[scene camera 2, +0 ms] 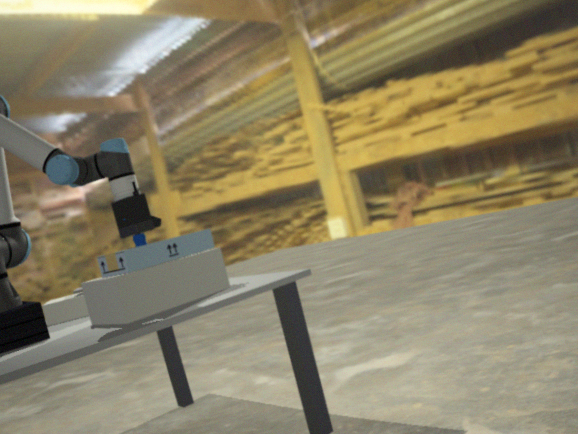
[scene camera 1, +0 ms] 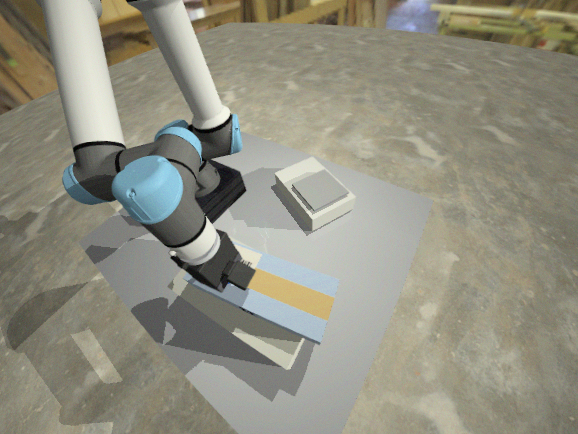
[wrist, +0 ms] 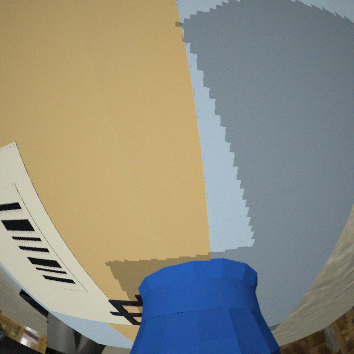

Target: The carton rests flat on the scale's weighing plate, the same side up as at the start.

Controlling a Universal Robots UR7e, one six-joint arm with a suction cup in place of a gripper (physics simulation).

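Frame: origin at the arm's base, x right, y back, z down, level; metres.
Where they show: hand at its tool point: [scene camera 2: 142,250] [wrist: 193,261]; arm's base at its link origin: [scene camera 1: 201,183].
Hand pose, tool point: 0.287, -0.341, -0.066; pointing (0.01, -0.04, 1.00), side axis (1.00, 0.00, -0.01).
Each offset is from my tool point to the top centre of the thing, as dx, dy, dz. Level surfaces: height alone.
The carton {-0.020, -0.070, -0.014} [scene camera 1: 292,295] [scene camera 2: 172,249] [wrist: 125,125] is a light blue box with an orange band and a white barcode label on its upper face. It sits in an open beige bin {-0.006, -0.022, +0.047} [scene camera 1: 289,356] [scene camera 2: 160,290], its top standing above the rim and its side arrows pointing up. The blue suction cup of my gripper [scene camera 2: 139,240] [wrist: 199,300] is down on the carton's upper face near the label end and appears to touch it. In scene camera 1 the black gripper body hides the cup. The scale {-0.446, -0.049, +0.079} [scene camera 1: 332,218] has a grey weighing plate {-0.418, -0.086, +0.079} [scene camera 1: 320,190] with no carton on it.
The bin and scale stand apart on a grey table {dz +0.167} [scene camera 1: 380,220] [scene camera 2: 265,281]. The black arm base [scene camera 1: 225,192] [scene camera 2: 20,327] stands near both. The scale is partly hidden behind the bin in scene camera 2.
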